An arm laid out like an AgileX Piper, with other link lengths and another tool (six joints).
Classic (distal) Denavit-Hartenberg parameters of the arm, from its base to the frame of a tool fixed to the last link. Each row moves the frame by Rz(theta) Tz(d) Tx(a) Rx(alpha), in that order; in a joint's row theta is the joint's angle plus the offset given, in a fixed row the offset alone. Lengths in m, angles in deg.
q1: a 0; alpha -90; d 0.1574; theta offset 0
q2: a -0.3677; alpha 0; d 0; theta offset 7.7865
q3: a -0.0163; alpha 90; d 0; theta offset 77.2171
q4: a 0; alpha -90; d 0.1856; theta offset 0
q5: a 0; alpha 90; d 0; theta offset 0
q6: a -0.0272; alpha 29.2; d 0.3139; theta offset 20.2
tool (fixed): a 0; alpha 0; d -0.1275; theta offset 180
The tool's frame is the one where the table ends.
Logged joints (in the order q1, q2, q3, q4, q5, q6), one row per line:
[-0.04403, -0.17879, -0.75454, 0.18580, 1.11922, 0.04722]
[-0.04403, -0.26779, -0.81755, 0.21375, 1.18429, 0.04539]
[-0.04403, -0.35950, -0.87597, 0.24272, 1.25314, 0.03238]
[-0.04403, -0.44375, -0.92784, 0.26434, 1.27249, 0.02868]
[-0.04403, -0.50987, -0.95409, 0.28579, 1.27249, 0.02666]
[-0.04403, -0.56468, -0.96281, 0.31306, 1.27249, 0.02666]
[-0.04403, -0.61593, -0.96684, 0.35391, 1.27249, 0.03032]
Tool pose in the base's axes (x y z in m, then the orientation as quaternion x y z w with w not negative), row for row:
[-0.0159, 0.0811, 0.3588, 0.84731, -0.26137, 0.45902, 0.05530]
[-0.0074, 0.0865, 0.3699, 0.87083, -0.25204, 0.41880, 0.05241]
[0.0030, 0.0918, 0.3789, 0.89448, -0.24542, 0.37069, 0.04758]
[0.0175, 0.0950, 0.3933, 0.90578, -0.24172, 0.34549, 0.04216]
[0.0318, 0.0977, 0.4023, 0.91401, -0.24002, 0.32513, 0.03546]
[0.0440, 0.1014, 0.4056, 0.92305, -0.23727, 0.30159, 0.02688]
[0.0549, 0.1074, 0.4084, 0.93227, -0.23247, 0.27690, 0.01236]
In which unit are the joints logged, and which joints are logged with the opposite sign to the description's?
The joints are logged in radians. Opposite sign: q2, q6.
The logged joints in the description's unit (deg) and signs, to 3 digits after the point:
[-2.523, 10.244, -43.232, 10.646, 64.127, -2.706]
[-2.523, 15.343, -46.842, 12.247, 67.855, -2.601]
[-2.523, 20.598, -50.189, 13.907, 71.800, -1.855]
[-2.523, 25.425, -53.161, 15.146, 72.908, -1.643]
[-2.523, 29.213, -54.665, 16.375, 72.908, -1.528]
[-2.523, 32.354, -55.165, 17.937, 72.908, -1.528]
[-2.523, 35.290, -55.396, 20.278, 72.908, -1.737]

